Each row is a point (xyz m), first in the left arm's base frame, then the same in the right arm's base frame.
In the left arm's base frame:
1: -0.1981 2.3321 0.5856
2: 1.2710 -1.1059 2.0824
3: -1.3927 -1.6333 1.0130
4: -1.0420 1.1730 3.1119
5: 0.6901 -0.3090 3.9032
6: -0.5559 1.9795 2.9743
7: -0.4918 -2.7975 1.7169
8: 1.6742 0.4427 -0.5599
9: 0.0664 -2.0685 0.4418
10: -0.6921 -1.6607 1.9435
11: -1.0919 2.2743 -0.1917
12: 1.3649 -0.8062 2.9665
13: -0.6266 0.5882 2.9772
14: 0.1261 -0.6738 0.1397
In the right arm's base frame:
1: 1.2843 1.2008 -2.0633
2: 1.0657 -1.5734 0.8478
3: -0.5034 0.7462 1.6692
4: 2.7402 1.3654 0.4449
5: 2.9328 -0.8517 1.3777
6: 3.0964 1.2374 -0.4283
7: -0.3496 -0.5776 2.6107
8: -0.3602 -1.1747 -1.8634
9: -0.9932 -0.7270 1.1851
10: 0.3811 0.0294 1.9169
11: 0.4597 2.0525 -2.0960
12: 1.9842 -1.6027 1.0369
13: 2.3949 0.7667 0.6794
14: -0.5473 -0.2253 -0.0756

